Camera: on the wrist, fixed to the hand. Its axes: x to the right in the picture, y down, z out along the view.
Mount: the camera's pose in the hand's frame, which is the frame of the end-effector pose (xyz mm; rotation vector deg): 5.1 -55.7 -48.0 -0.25 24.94 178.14
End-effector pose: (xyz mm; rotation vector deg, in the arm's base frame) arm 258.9 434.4 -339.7 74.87 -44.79 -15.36
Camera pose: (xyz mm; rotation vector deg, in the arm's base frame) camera 307.3 452.6 -392.3 -54.24 -79.01 128.59
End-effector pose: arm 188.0 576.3 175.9 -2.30 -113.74 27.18
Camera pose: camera 237.6 541.1 217.6 145.46 -15.06 -88.12
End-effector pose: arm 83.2 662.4 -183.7 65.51 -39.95 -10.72
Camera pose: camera 127.2 673.2 -241.8 -51.23 -69.19 140.56
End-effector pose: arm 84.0 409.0 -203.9 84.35 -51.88 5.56
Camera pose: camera 141.4 439.8 -238.4 -71.44 -98.44 130.42
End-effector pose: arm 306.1 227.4 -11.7 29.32 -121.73 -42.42
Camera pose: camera 347.3 167.1 -21.5 -114.57 -20.96 61.78
